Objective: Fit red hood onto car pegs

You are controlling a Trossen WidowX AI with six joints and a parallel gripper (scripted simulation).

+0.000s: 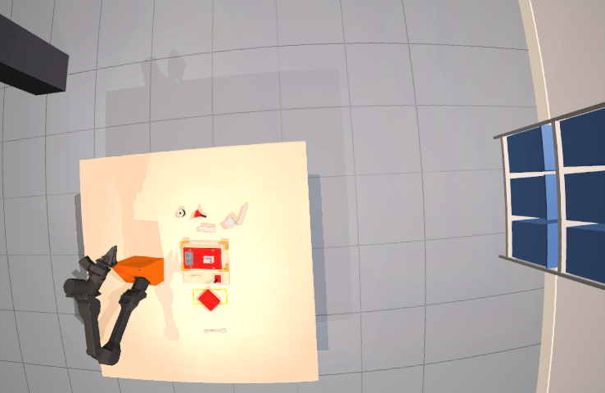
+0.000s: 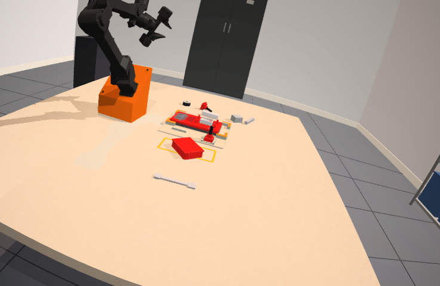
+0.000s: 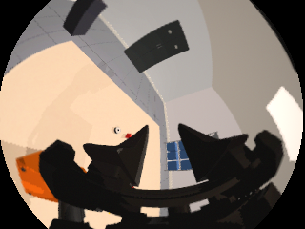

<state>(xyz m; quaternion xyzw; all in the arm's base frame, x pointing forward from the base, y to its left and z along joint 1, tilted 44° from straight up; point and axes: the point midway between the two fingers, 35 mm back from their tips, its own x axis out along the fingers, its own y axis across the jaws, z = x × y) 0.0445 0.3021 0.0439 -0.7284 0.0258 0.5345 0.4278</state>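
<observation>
My gripper tip is 260 mm short of the red hood, 350 mm to the left of it and 340 mm above it. Round my gripper tip: orange-cornered jig (260 mm ahead, 140 mm to the right, 340 mm below); white rod (280 mm ahead, 530 mm to the right, 350 mm below); wheel (130 mm ahead, 110 mm to the left, 350 mm below).
</observation>
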